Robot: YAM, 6 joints.
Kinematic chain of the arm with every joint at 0, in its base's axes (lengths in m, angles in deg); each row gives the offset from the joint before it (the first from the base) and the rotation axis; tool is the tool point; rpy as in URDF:
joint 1: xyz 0 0 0.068 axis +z
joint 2: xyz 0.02 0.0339 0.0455 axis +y
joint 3: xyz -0.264 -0.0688 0 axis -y
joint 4: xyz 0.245 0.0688 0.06 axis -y
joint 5: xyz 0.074 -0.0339 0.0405 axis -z
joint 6: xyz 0.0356 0 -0.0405 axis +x
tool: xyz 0 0 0 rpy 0 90 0
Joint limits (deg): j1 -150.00..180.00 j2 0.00..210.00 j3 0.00..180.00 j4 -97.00..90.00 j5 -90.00..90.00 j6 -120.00..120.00
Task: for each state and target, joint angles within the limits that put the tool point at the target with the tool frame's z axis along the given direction. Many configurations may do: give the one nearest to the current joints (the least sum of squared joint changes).
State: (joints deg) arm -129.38 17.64 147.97 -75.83 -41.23 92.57
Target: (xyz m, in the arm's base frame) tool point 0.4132 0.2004 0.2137 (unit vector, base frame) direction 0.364 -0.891 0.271
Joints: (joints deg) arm -149.89 0.04 160.86 -96.81 -72.45 92.57
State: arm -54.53 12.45 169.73 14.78 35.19 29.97
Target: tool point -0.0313 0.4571 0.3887 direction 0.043 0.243 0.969
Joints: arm -85.81 0.13 124.53 -20.53 -3.48 29.97
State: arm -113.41 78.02 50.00 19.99 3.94 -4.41
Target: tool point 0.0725 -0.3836 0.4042 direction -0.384 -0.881 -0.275
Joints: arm -76.25 96.26 96.98 -20.51 35.63 -4.41
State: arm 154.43 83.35 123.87 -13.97 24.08 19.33
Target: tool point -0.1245 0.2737 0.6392 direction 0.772 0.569 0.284
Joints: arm 120.95 112.40 151.49 33.15 72.65 19.33
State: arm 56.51 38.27 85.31 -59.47 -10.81 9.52
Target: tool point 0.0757 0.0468 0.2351 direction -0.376 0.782 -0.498
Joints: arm 12.02 54.61 39.15 -96.90 -57.44 9.52
